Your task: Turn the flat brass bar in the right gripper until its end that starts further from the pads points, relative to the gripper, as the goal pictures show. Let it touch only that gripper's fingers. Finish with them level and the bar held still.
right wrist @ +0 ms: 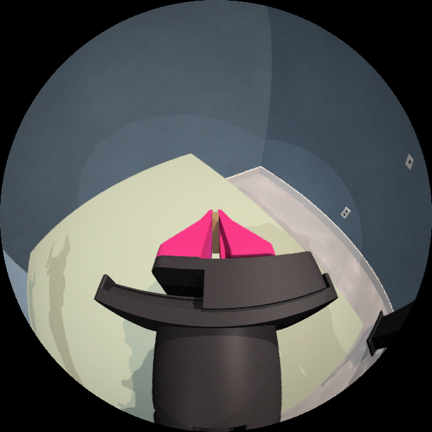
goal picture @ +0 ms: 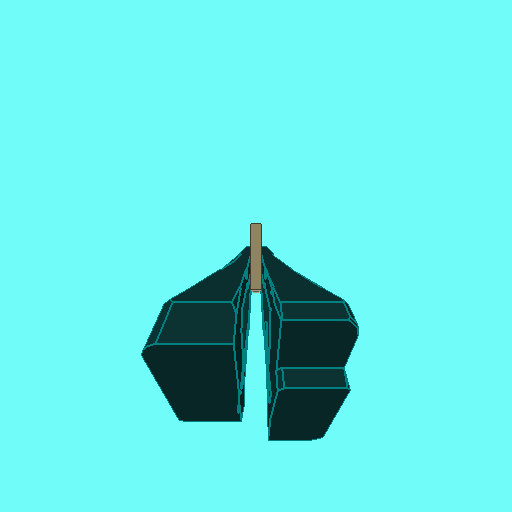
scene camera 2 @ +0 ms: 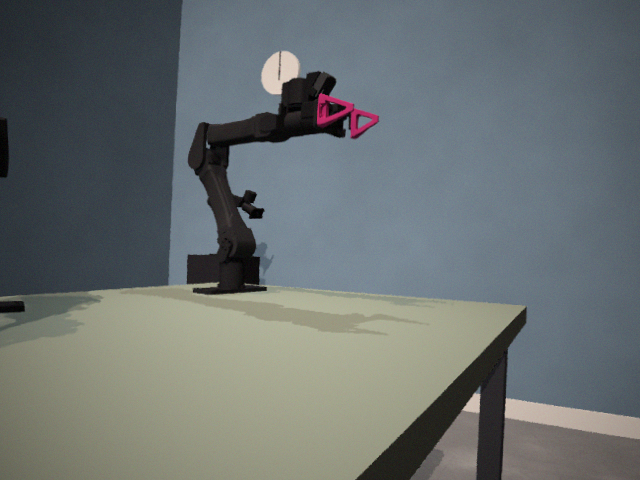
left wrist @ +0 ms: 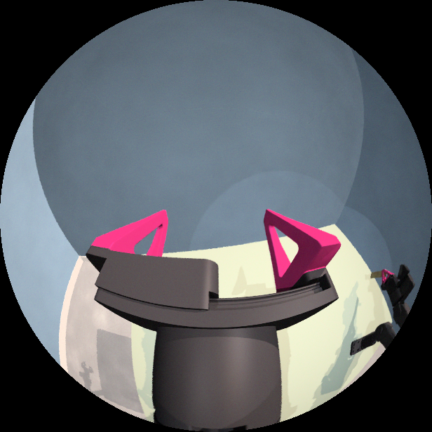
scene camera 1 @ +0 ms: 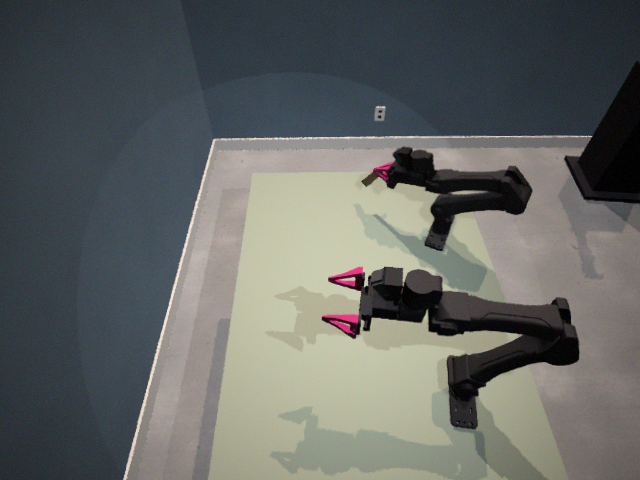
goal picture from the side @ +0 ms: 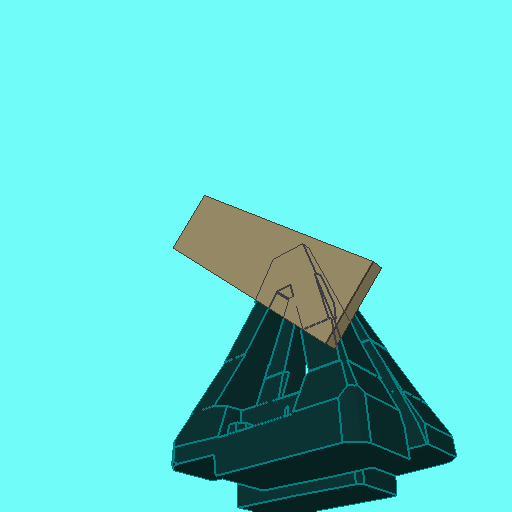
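Pixels of known places: left gripper, fingertip midpoint: [scene camera 2: 366, 113] [scene camera 1: 325, 298]; right gripper, fingertip midpoint: [scene camera 1: 373, 170]; left arm's base, origin of the base link: [scene camera 2: 231, 291] [scene camera 1: 461, 390]; right arm's base, origin of the base link: [scene camera 1: 439, 230].
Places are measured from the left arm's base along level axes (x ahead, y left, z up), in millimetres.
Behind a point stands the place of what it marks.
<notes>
The flat brass bar [scene camera 1: 369, 179] {x 320, y -735, z 114 mm} [left wrist: 376, 274] [right wrist: 215, 232] is pinched between the pink fingers of my right gripper [scene camera 1: 376, 172] {x 308, y -733, z 161 mm} [right wrist: 215, 215], which is shut on it. In scene camera 1 the bar sticks out from the fingertips toward the lower left. In the right wrist view it shows edge-on as a narrow strip running from the tips back between the fingers; its tilt is hard to read there. The bar is held up above the table. My left gripper [scene camera 1: 326, 298] {x 391, y 1, z 402 mm} [scene camera 2: 366, 113] {x 391, y 1, z 402 mm} [left wrist: 215, 214] is wide open and empty, in the air. The bar does not show in scene camera 2.
The pale green table top [scene camera 1: 289, 217] {x 614, y -597, z 0 mm} [scene camera 2: 206, 403] {x 643, y -599, z 0 mm} lies below both arms and carries their shadows. A tall black block [scene camera 1: 610, 155] stands at the right in scene camera 1. A dark jointed shape [scene camera 2: 251, 204] shows behind the left arm in scene camera 2.
</notes>
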